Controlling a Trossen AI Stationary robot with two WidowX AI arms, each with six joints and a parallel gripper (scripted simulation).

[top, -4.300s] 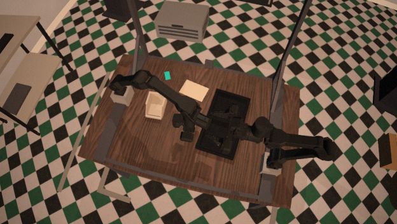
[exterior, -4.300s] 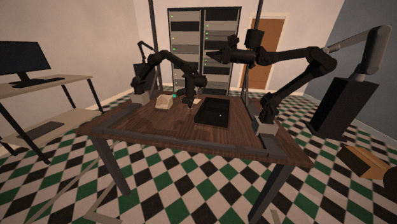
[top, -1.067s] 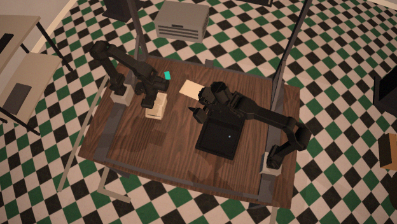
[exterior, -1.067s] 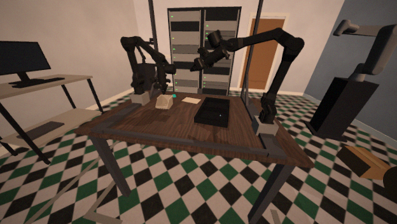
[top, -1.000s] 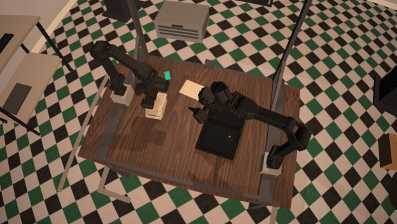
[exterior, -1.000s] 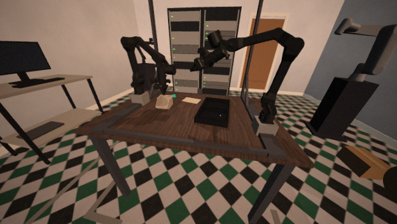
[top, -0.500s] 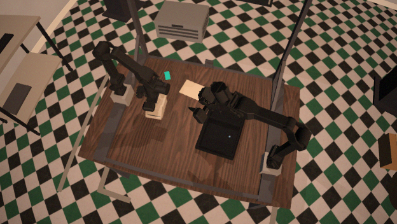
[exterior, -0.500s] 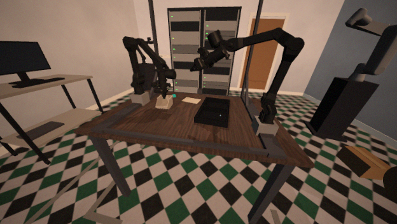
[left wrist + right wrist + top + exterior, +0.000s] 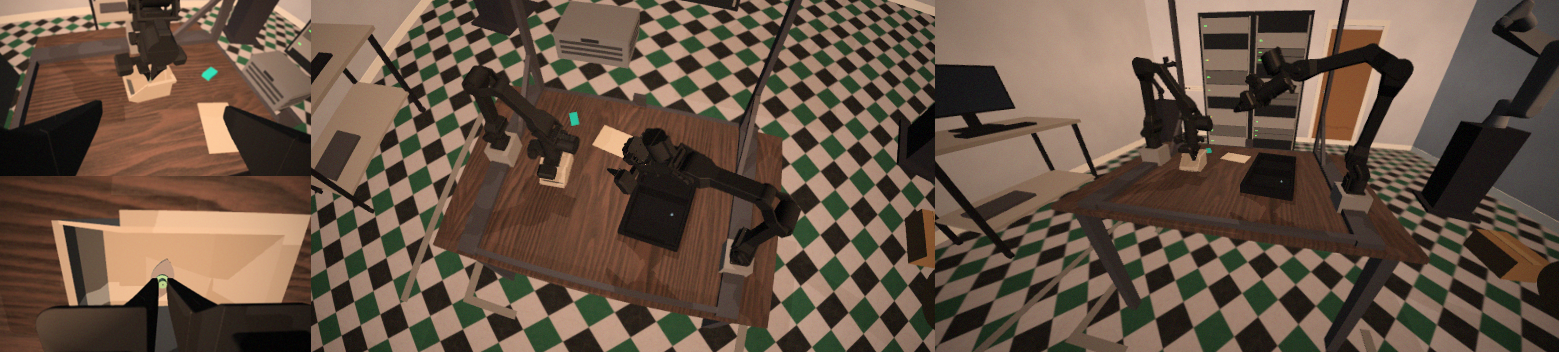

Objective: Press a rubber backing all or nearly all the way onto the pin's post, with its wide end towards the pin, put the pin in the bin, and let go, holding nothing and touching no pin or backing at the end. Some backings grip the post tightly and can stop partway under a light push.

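My right gripper is now 3 cm above the cream bin and 1 cm short of it. The rest, counted from my right hand: rubber backing 45 cm to the left, 6 cm below, 2 cm behind; then cream card 20 cm behind, 14 cm to the left, 7 cm below; then black tray 39 cm to the left, 8 cm behind, 5 cm below.
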